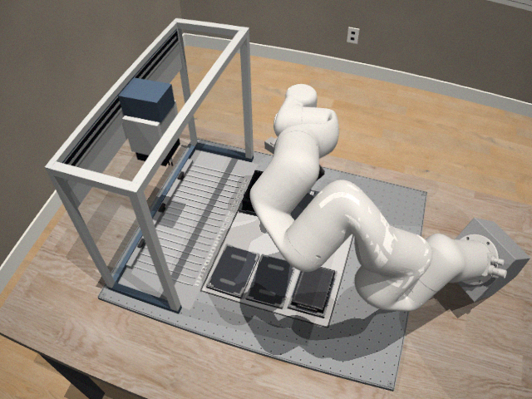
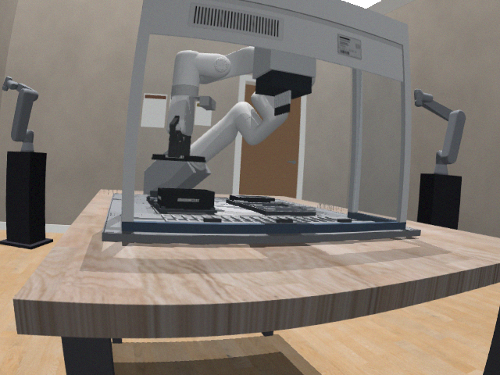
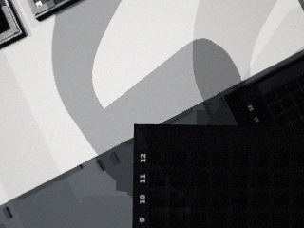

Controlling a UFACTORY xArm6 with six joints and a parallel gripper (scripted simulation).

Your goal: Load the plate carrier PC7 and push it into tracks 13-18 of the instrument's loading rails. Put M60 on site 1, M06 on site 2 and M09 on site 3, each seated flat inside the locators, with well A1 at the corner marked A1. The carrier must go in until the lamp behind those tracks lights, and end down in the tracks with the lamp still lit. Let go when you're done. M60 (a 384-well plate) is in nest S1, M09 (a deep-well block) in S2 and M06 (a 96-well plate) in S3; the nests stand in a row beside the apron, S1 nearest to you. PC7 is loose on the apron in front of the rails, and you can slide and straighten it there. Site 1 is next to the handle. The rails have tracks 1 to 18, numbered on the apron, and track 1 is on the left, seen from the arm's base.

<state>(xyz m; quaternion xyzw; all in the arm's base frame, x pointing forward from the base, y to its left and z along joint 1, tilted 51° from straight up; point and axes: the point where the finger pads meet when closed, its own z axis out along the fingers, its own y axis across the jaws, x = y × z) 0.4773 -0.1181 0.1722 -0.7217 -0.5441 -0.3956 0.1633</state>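
My gripper is now 120 mm above the plate carrier PC7 and 10 mm past it. From my hand the other things lie so: nest S2: 250 mm to the left, 130 mm below, 100 mm behind.
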